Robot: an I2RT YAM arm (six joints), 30 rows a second.
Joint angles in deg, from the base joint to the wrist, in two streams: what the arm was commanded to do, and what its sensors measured. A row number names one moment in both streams.
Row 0, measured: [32.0 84.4 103.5 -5.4 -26.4 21.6]
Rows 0 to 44, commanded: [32.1 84.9 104.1 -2.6 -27.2 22.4]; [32.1 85.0 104.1 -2.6 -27.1 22.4]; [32.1 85.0 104.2 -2.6 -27.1 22.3]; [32.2 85.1 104.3 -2.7 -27.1 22.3]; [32.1 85.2 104.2 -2.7 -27.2 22.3]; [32.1 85.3 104.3 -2.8 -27.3 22.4]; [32.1 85.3 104.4 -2.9 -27.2 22.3]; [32.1 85.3 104.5 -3.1 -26.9 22.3]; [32.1 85.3 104.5 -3.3 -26.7 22.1]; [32.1 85.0 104.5 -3.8 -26.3 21.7]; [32.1 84.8 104.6 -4.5 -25.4 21.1]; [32.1 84.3 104.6 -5.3 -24.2 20.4]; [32.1 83.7 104.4 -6.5 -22.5 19.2]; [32.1 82.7 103.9 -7.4 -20.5 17.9]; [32.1 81.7 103.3 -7.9 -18.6 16.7]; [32.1 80.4 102.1 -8.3 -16.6 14.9]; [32.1 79.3 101.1 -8.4 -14.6 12.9]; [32.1 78.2 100.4 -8.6 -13.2 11.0]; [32.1 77.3 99.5 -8.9 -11.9 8.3]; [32.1 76.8 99.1 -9.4 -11.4 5.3]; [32.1 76.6 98.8 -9.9 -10.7 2.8]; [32.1 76.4 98.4 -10.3 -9.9 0.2]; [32.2 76.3 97.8 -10.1 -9.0 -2.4]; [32.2 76.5 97.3 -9.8 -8.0 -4.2]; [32.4 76.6 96.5 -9.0 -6.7 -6.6]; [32.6 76.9 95.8 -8.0 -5.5 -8.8]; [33.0 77.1 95.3 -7.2 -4.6 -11.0]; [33.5 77.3 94.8 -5.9 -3.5 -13.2]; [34.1 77.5 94.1 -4.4 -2.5 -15.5]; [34.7 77.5 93.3 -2.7 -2.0 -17.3]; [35.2 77.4 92.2 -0.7 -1.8 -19.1]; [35.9 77.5 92.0 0.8 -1.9 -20.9]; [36.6 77.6 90.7 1.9 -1.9 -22.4]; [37.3 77.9 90.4 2.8 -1.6 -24.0]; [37.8 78.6 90.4 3.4 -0.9 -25.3]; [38.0 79.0 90.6 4.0 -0.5 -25.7]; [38.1 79.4 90.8 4.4 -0.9 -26.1]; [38.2 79.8 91.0 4.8 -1.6 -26.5]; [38.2 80.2 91.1 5.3 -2.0 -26.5]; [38.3 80.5 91.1 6.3 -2.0 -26.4]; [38.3 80.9 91.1 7.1 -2.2 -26.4]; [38.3 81.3 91.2 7.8 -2.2 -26.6]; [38.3 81.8 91.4 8.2 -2.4 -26.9]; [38.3 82.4 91.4 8.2 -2.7 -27.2]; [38.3 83.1 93.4 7.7 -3.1 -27.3]
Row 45, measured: [38.2 82.2 91.5 4.3 -2.4 -25.7]
